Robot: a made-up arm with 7 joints.
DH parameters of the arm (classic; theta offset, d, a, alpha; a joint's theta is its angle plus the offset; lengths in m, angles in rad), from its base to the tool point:
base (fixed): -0.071 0 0 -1.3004
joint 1: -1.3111 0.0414 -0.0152 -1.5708
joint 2: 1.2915 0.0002 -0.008 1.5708
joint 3: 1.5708 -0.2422 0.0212 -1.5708
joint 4: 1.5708 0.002 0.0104 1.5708
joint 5: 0 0.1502 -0.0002 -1.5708
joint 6: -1.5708 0 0.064 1.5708
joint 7: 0 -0.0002 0 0
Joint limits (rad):
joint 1: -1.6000..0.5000
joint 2: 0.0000..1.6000
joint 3: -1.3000..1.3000
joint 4: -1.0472..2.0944
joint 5: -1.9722..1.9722
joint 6: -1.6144..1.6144
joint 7: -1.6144..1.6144
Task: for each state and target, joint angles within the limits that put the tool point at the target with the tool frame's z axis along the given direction. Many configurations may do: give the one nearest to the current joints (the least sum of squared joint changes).
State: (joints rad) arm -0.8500 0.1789 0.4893 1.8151 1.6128 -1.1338 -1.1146
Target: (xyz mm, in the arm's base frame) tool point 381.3 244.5 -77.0 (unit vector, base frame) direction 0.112 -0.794 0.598
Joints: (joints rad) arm -1.5823 0.9178 0.5483 2.0914 1.3320 -0.5828 -1.1146
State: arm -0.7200 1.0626 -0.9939 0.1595 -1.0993 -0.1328 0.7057
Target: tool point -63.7 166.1 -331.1 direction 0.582 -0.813 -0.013
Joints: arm 0.0843 1.0113 -1.3000 0.0119 -0.5027 0.4250 0.7057
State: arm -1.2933 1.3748 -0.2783 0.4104 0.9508 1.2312 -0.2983
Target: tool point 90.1 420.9 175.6 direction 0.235 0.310 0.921
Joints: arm -1.6000 1.5971 0.3720 0.8649 0.6292 1.2386 -0.2983
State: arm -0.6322 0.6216 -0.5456 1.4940 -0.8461 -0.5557 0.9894
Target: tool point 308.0 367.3 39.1 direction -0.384 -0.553 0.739
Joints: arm -1.2100 1.2310 -0.4061 1.2128 -0.8345 -0.6407 0.9894
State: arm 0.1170 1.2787 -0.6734 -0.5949 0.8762 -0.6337 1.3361
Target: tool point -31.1 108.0 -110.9 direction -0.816 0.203 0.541
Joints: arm 0.4857 1.5265 -0.7518 -1.0469 1.1034 -0.6384 1.3361
